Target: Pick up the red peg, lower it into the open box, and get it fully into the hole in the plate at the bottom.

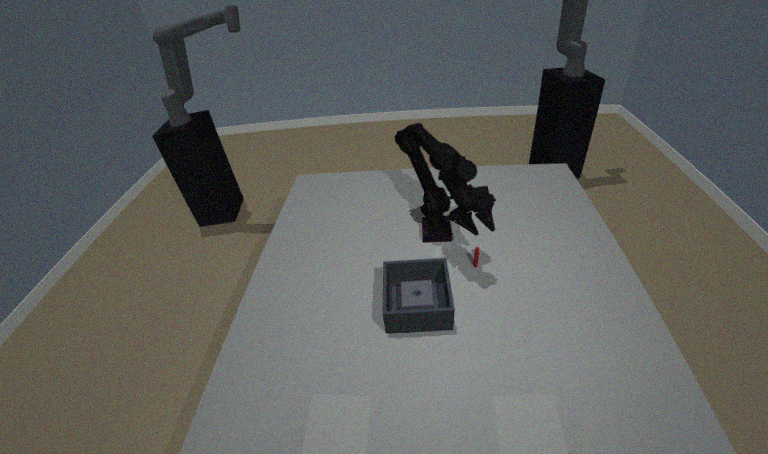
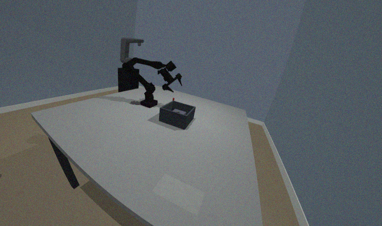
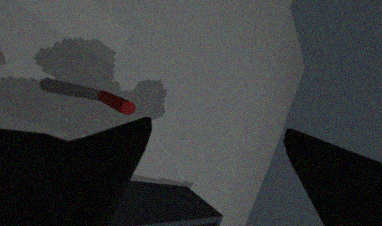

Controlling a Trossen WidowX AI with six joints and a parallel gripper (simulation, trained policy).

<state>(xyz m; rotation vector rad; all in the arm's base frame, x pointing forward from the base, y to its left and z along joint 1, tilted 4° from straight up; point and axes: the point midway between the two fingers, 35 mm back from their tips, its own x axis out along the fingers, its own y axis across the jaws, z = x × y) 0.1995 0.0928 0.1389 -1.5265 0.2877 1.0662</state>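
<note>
Right now my gripper tip is 2 cm past the red peg, 1 cm to the left of it and 13 cm above it. Round my gripper tip: dark grey box: 9 cm ahead, 22 cm to the right, 14 cm below; then light plate: 9 cm ahead, 22 cm to the right, 12 cm below.
</note>
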